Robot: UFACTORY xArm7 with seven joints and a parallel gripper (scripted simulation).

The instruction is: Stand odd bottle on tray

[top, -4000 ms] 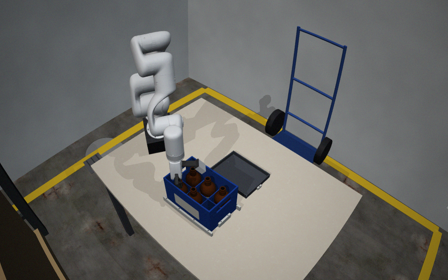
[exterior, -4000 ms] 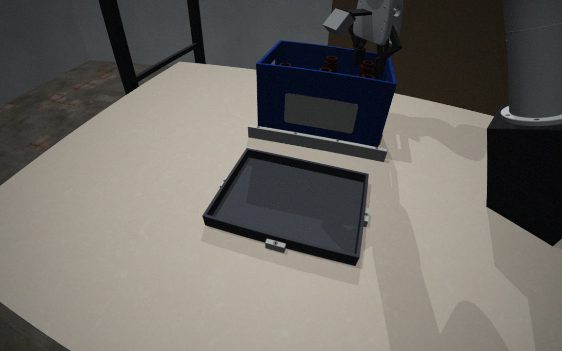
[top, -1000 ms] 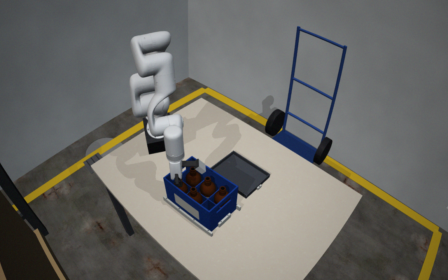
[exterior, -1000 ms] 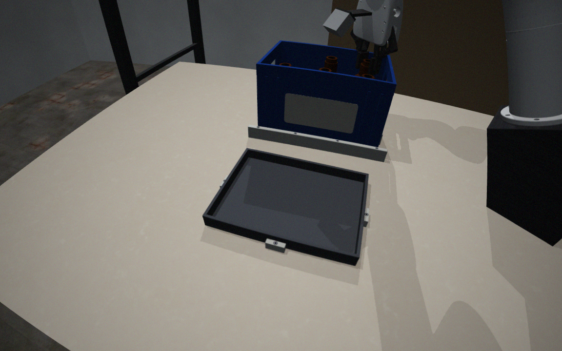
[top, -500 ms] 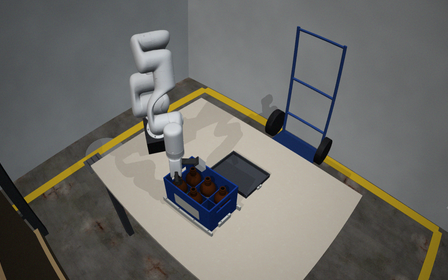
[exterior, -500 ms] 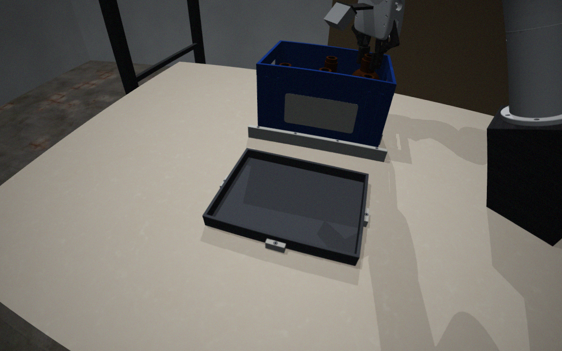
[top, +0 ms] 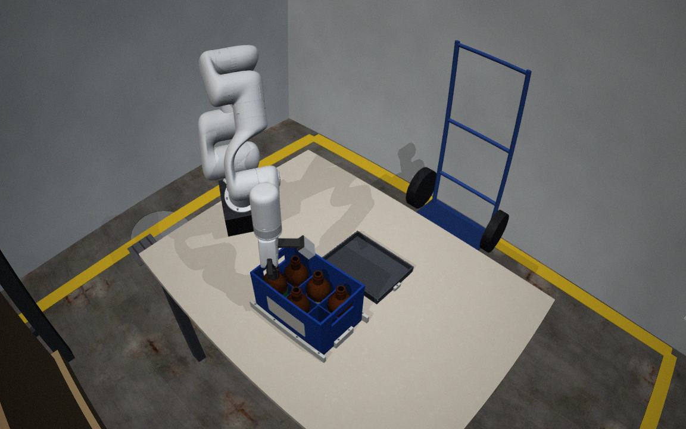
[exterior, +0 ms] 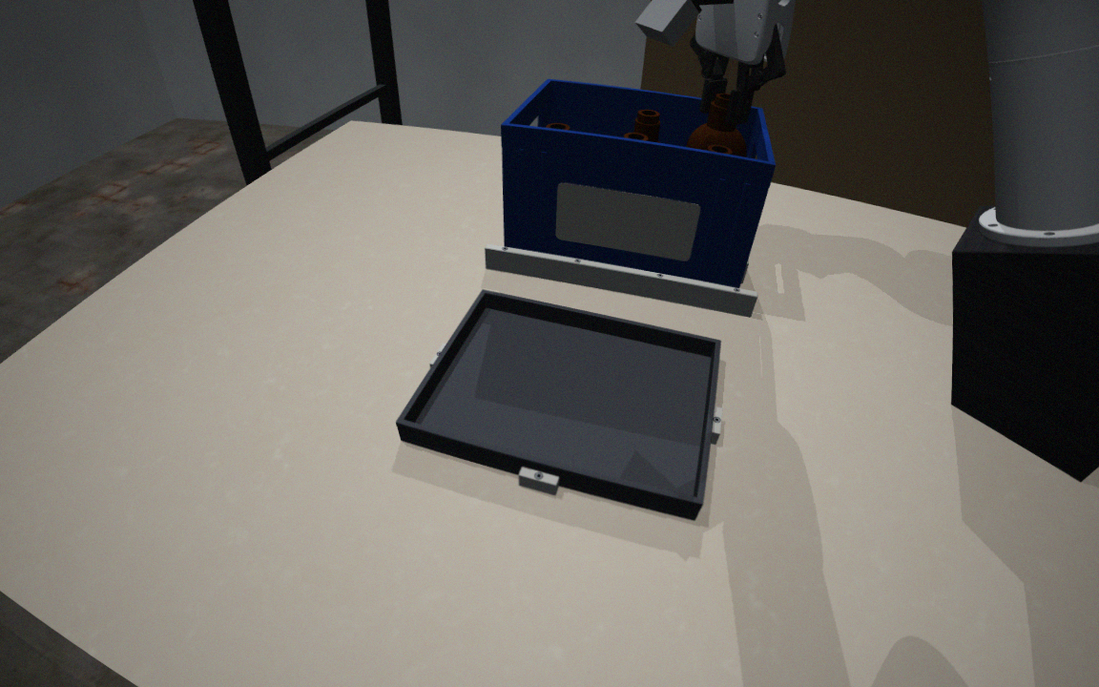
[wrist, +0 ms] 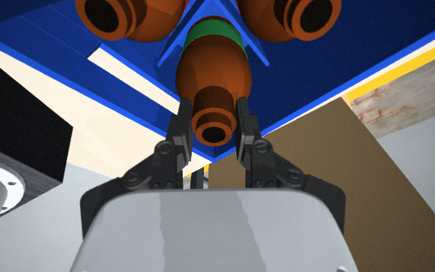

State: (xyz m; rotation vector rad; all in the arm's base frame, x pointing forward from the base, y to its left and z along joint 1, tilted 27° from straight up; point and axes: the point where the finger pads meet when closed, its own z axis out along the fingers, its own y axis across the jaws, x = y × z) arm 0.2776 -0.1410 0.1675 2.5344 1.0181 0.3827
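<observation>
Right now my hand is 70 mm above the glass bottle. The rest, counted from my hand: crate: 90 mm ahead, 40 mm to the left, 110 mm below; then dark grey tray: 120 mm ahead, 310 mm to the left, 180 mm below.
</observation>
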